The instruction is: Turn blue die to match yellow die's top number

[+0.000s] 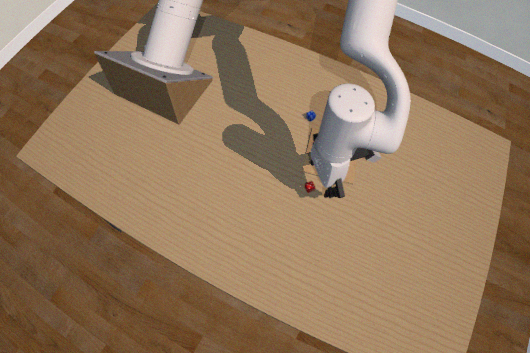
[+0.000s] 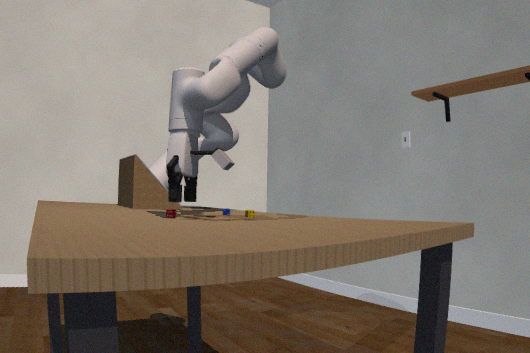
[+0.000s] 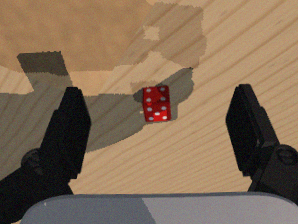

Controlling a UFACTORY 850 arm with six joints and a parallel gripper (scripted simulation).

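My hand is 20 mm past the red die, 20 mm to the left of it and 40 mm above it. Also, from my hand: blue die 130 mm behind, 170 mm to the left, 40 mm below; tan mat 20 mm behind, 90 mm to the left, 50 mm below; yellow die 40 mm behind, 200 mm to the left, 40 mm below.
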